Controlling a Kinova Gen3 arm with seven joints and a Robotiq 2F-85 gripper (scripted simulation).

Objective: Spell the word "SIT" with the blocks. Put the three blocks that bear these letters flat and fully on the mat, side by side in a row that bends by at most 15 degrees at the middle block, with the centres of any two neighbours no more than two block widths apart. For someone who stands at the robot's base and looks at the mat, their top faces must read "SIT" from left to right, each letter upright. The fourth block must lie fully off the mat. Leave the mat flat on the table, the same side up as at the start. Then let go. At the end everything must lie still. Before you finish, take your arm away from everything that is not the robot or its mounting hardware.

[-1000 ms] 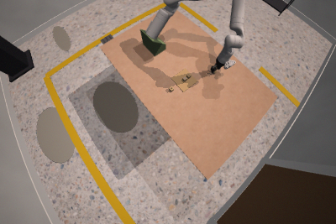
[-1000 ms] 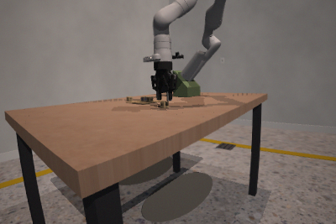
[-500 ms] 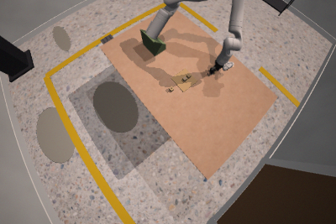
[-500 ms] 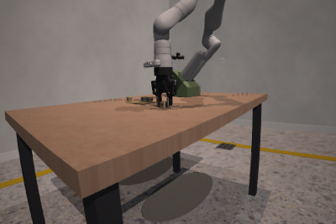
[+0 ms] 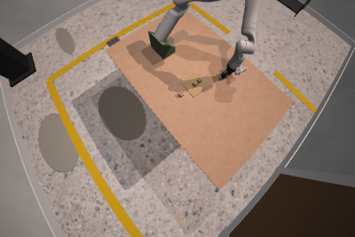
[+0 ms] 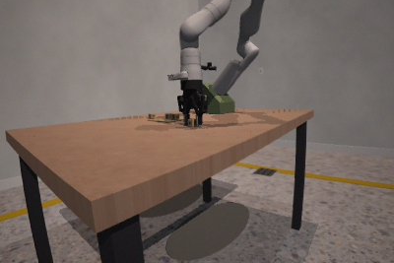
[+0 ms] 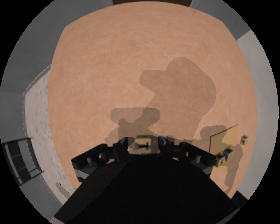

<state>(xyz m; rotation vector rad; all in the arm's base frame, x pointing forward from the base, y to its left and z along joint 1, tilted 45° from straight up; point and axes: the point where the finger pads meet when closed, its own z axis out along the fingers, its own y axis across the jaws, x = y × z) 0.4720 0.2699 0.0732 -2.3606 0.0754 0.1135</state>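
Right now the tan mat is 230 mm to the right of my hand, 90 mm behind it and 20 mm below it.
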